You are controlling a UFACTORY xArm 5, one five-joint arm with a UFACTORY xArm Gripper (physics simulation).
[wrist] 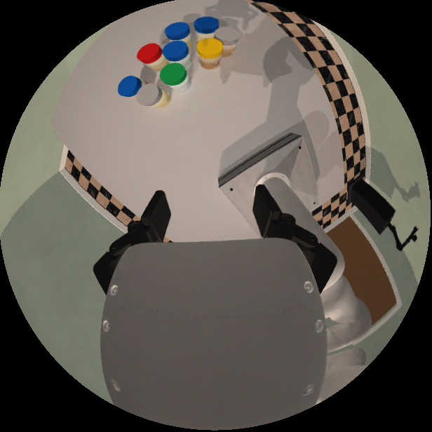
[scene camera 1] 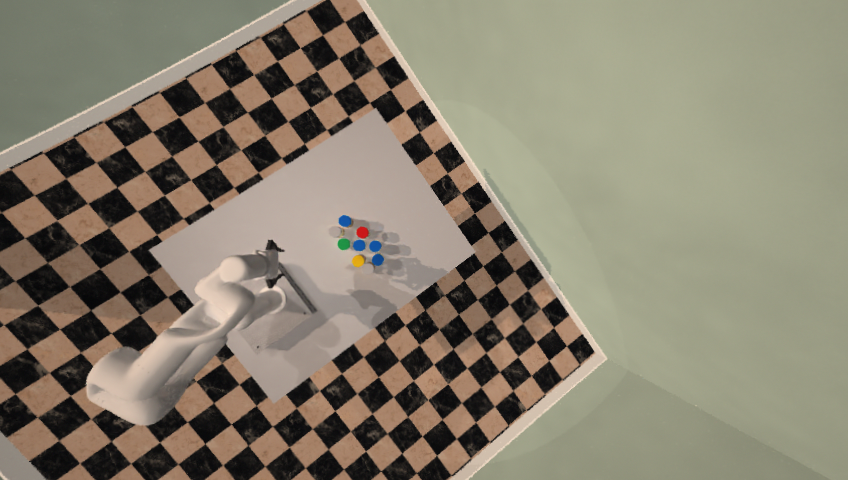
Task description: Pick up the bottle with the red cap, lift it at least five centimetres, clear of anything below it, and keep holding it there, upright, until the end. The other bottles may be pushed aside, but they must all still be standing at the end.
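Places are measured from the arm's base along level axes (x back, y right, z up), in millimetres.
Pixels of known places: gripper, between the fingertips: (scene camera 1: 280, 262); arm's base, origin of its link: (scene camera 1: 272, 299).
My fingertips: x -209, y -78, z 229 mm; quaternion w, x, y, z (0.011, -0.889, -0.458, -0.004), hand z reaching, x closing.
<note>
Ahead of a thing's pixels: the offset from my fingertips to its top centre. Level surfaces: height alone.
The red-capped bottle {dx -302, dy +68, dz -192 mm} (scene camera 1: 362, 231) (wrist: 149, 53) stands upright in a cluster on the pale table top {dz -297 mm} (scene camera 1: 285, 196) (wrist: 150, 150). Around it stand a blue-capped bottle {dx -268, dy -23, dz -192 mm} (scene camera 1: 344, 220) (wrist: 129, 86), a grey-capped one {dx -203, dy -8, dz -192 mm} (scene camera 1: 335, 231) (wrist: 149, 95), a green-capped one {dx -201, dy +62, dz -192 mm} (scene camera 1: 343, 243) (wrist: 173, 74) and a second blue-capped one {dx -254, dy +108, dz -192 mm} (scene camera 1: 358, 245) (wrist: 175, 50). My gripper (scene camera 1: 279, 264) (wrist: 210, 199) is open and empty. It is above the table, well to the left of the cluster in the scene view, apart from all the bottles.
Two more blue-capped bottles {dx -312, dy +155, dz -192 mm} (scene camera 1: 374, 245) {dx -283, dy +215, dz -192 mm} (scene camera 1: 377, 259) (wrist: 177, 31) (wrist: 206, 24), a yellow-capped one {dx -207, dy +165, dz -192 mm} (scene camera 1: 358, 260) (wrist: 209, 48) and another grey-capped one (wrist: 227, 36) stand in the same cluster. The arm's metal base plate (scene camera 1: 270, 337) (wrist: 297, 165) lies on the table near the gripper. Checkered floor surrounds the table.
</note>
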